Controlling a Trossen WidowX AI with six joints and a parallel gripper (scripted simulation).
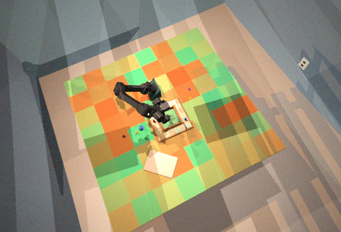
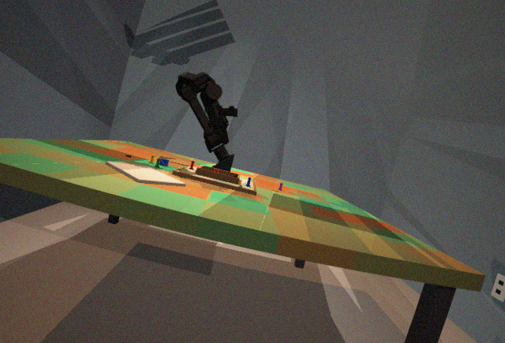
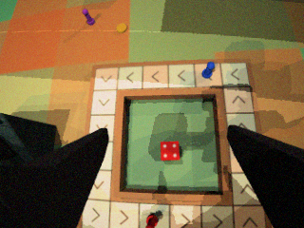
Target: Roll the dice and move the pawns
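Right now the yellow pawn is 4 cm behind my gripper tip, 26 cm to the right of it and 13 cm below it. Round my gripper tip: blue pawn (9 cm ahead, 10 cm to the left, 12 cm below); green pawn (4 cm ahead, 23 cm to the right, 13 cm below); red pawn (4 cm behind, 11 cm to the right, 12 cm below).
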